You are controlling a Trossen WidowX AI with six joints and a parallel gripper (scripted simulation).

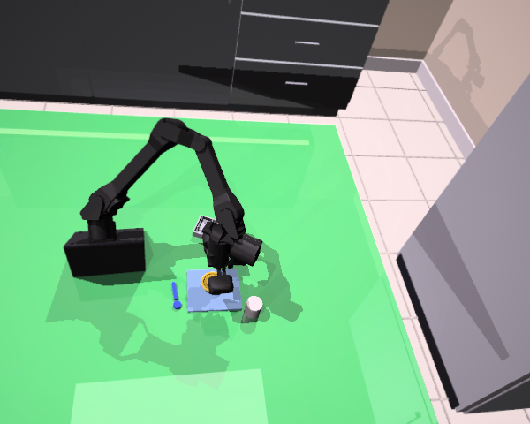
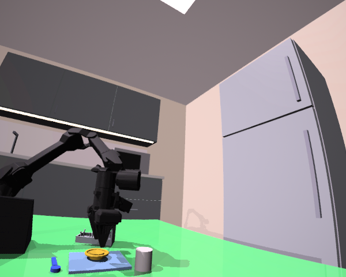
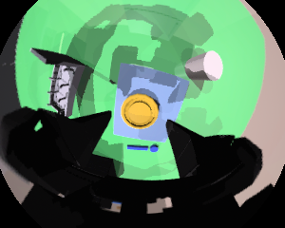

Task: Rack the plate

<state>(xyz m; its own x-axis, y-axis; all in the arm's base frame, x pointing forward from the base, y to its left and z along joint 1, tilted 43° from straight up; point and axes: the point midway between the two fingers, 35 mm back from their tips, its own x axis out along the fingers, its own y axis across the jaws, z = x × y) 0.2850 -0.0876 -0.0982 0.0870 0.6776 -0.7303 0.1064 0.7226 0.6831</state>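
Right now my gripper tip is 3 cm above the yellow plate. The rest, counted from my gripper tip: light blue mat (2 cm to the right, 4 cm below); white cup (9 cm ahead, 10 cm to the right, 2 cm below); blue spoon (11 cm behind, 2 cm to the right, 4 cm below).
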